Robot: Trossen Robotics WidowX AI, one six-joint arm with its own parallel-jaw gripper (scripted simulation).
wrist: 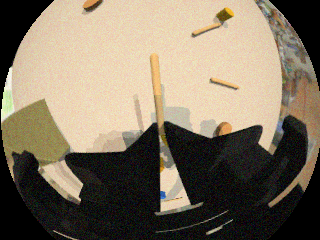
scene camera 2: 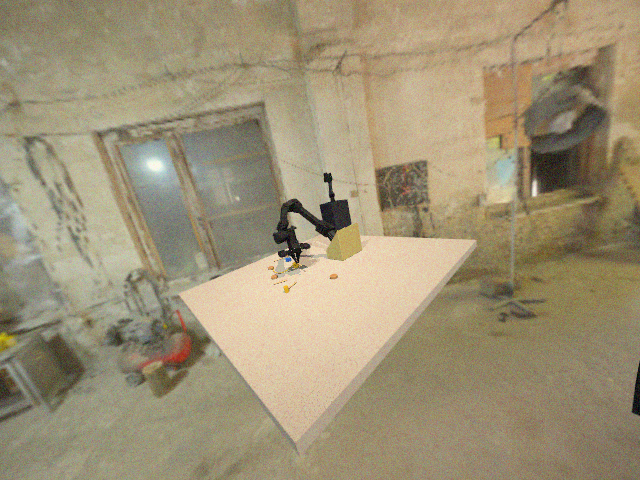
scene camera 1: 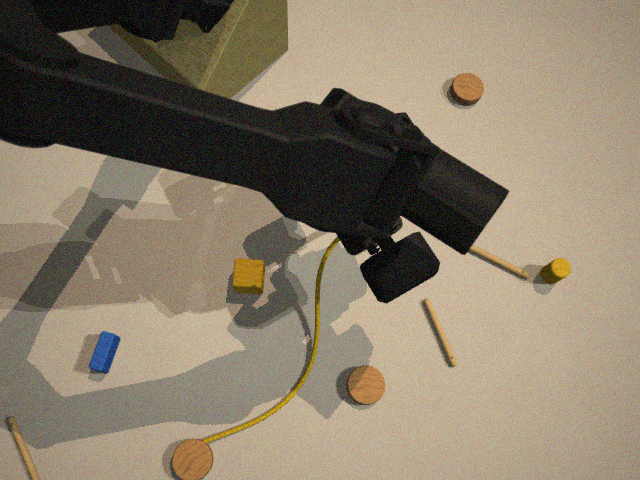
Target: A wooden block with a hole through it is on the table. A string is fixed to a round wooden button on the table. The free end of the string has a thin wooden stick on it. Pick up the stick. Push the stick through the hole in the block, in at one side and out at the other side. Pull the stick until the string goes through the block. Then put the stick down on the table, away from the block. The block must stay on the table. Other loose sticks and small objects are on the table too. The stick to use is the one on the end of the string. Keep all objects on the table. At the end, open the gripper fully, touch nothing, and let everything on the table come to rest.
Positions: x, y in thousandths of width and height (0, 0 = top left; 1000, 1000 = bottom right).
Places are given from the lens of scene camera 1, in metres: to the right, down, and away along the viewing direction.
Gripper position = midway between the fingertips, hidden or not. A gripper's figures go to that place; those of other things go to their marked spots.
my gripper (scene camera 1: 548, 480): 0.03, -0.01, 0.62
blue block (scene camera 1: 165, 730): -0.22, 0.11, 0.61
yellow block (scene camera 1: 388, 578): -0.08, 0.04, 0.63
